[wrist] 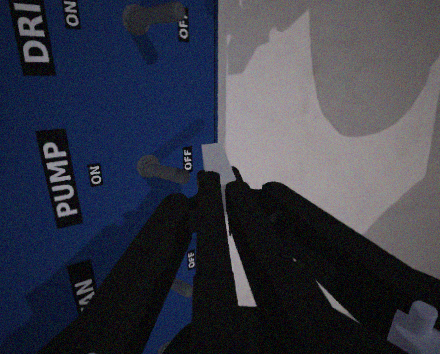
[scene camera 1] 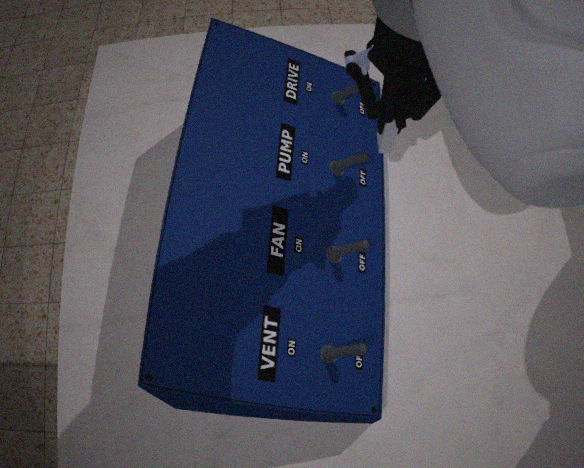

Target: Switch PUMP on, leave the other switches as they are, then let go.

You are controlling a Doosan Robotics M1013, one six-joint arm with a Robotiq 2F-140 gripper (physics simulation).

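Places are measured from the arm's base along level axes (x ahead, y left, z up), in metres.
Pixels of known places: gripper, fingertip midpoint: (wrist: 212, 160) (scene camera 1: 383, 143).
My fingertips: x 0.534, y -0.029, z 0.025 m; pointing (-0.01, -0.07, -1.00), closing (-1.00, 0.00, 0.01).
For each thing: its top centre in the pictures, then the offset to it from my fingertips. Level surfaces: height alone.
- PUMP switch at its top centre: (wrist: 164, 180) (scene camera 1: 353, 152) 0.040 m ahead, 0.013 m left, 0.002 m down
- DRIVE switch at its top centre: (wrist: 154, 9) (scene camera 1: 352, 82) 0.029 m ahead, 0.107 m right, 0.002 m down
- FAN switch at its top centre: (wrist: 173, 296) (scene camera 1: 352, 242) 0.050 m ahead, 0.132 m left, 0.002 m down
- VENT switch at its top centre: (scene camera 1: 348, 346) 0.061 m ahead, 0.252 m left, 0.002 m down
- pale table at its surface level: 0.133 m down
The PUMP switch (scene camera 1: 350, 164) (wrist: 165, 171) is a grey lever on the blue panel (scene camera 1: 210, 125) (wrist: 115, 100); it leans toward its OFF label. The DRIVE switch (scene camera 1: 345, 94) (wrist: 155, 14), the FAN switch (scene camera 1: 349, 251) (wrist: 182, 287) and the VENT switch (scene camera 1: 345, 352) also lean toward OFF. My gripper (scene camera 1: 388, 140) (wrist: 212, 160) is shut and empty. Its pale fingertips are beside the panel's OFF-side edge, near the tip of the PUMP lever and apart from it in the wrist view. Their exact height is hard to tell.
The panel lies on a pale table (scene camera 1: 450, 300) (wrist: 280, 125). The large grey arm (scene camera 1: 490, 100) covers the upper right of the scene view. The arm's shadow falls across the panel around FAN and PUMP. A tiled floor (scene camera 1: 30, 200) shows at the left.
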